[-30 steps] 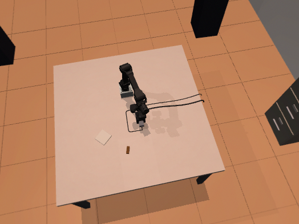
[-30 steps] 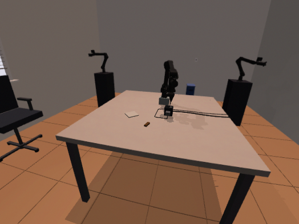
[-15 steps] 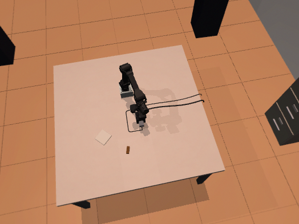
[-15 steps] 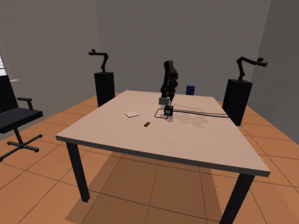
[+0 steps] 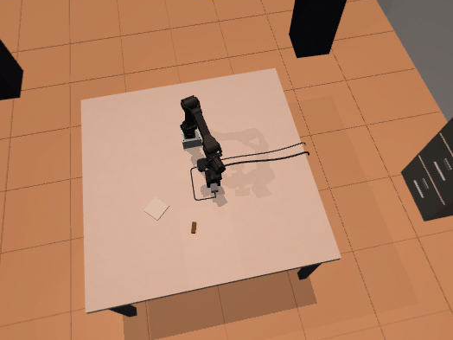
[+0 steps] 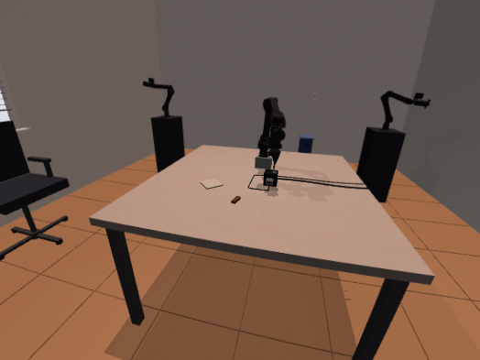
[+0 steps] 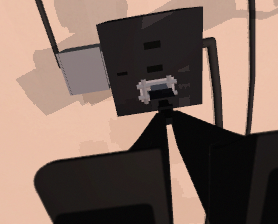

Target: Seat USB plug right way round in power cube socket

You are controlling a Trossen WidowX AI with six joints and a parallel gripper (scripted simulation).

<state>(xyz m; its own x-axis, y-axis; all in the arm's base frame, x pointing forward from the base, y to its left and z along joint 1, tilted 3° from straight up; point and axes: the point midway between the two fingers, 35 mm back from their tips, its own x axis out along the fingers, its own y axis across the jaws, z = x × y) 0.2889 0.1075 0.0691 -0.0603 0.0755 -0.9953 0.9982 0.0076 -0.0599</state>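
My gripper tip is now 6 cm above the metal socket frame. Round my gripper tip: white flat pad 35 cm to the right, 12 cm below, 11 cm ahead; then small brown block 26 cm ahead, 16 cm to the right, 12 cm below; then dark USB plug 2 cm below.
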